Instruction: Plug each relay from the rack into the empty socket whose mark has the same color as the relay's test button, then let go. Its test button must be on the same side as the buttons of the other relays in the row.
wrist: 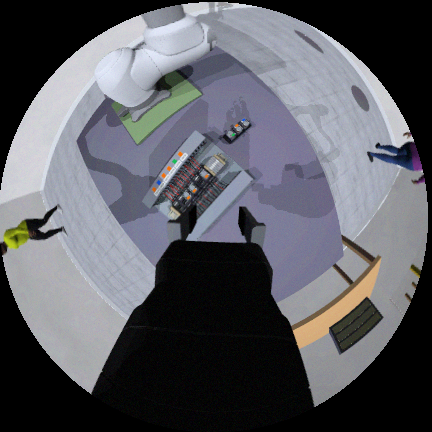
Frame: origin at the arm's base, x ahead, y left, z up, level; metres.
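Seen in the pictures: gripper, between the fingertips: [217, 214]; arm's base, origin of its link: [144, 96].
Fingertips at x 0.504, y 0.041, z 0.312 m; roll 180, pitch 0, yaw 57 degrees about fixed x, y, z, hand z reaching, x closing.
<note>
Offsets run from my fingertips to a thing's top centre. "spot": to the spot under its first point.
A small black rack @(spot: dy +0.161, dx -0.130, dz -0.296 m) [241, 133] in the wrist view holds three relays: one with a green button @(dy +0.128, dx -0.138, dz -0.280 m) [232, 134], one with an orange button @(dy +0.159, dx -0.144, dz -0.280 m) [237, 128] and one with a blue button @(dy +0.191, dx -0.151, dz -0.280 m) [244, 121]. A row of black sockets sits in the panel @(spot: dy +0.034, dx -0.169, dz -0.266 m) [199, 138], left of the rack; several relays with orange buttons stand in it, one being the relay @(dy -0.013, dx -0.066, dz -0.259 m) [206, 175] near the row's upper end. A white mark strip @(spot: dy -0.087, dx -0.145, dz -0.265 m) [171, 166] shows orange, blue and green marks. Empty sockets are too small to tell exactly. My gripper [217, 214] is open and empty, above the panel's lower right edge.
A grey cable duct @(dy -0.044, dx +0.044, dz -0.266 m) [227, 200] runs along the panel's lower right side. The white robot arm [172, 45] stands on a green mat [186, 98] at the upper left. A wooden bench [350, 311] lies at the lower right. Two people stand beyond the low walls.
</note>
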